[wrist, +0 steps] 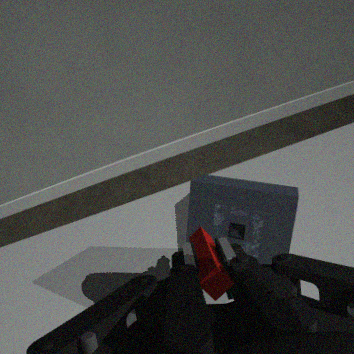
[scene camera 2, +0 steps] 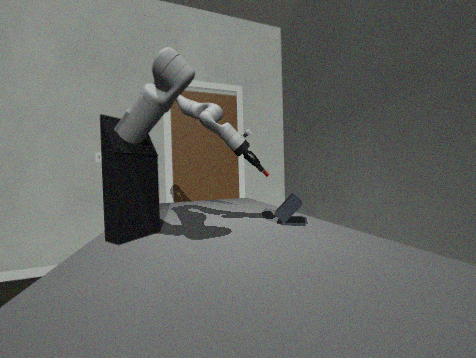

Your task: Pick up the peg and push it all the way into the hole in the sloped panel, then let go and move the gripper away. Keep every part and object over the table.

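Frame: origin at the arm's base, x ahead, y right, z down, level; millimetres.
Where they show: gripper, fingertip midpoint: (wrist: 205, 254) (scene camera 2: 263, 170); arm's base, link origin: (scene camera 2: 129, 133).
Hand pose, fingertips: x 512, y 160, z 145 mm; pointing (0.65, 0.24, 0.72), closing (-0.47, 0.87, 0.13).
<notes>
Each offset is from my fingertips to the top centre of the thing. "*": to the spot under its first point. Level surfaces: height alone.
The red square peg {dx -3, dy -1, dz -42 mm} (scene camera 2: 266, 173) (wrist: 209, 264) is held between the fingertips of my gripper (scene camera 2: 262, 168) (wrist: 205, 254), which is shut on it. In the scene view the peg points down and to the right, in the air above and left of the panel. The blue-grey sloped panel {dx +72, dy +89, dz +106 mm} (scene camera 2: 289, 208) (wrist: 276, 212) stands tilted on the table. Its square hole {* dx +64, dy +73, dz +164 mm} (wrist: 236, 231) shows dark in the wrist view, to the right of the peg's far end. The peg is outside the hole. The lower part of the panel is hidden behind the fingers in the wrist view.
The grey table {dz +230 mm} (scene camera 2: 240, 280) (wrist: 40, 260) carries the shadows of the arm and panel. The table's far edge runs behind the panel in the wrist view. The black pedestal (scene camera 2: 131, 195) bears the arm at the left in the scene view. A brown door (scene camera 2: 200, 150) is in the wall behind.
</notes>
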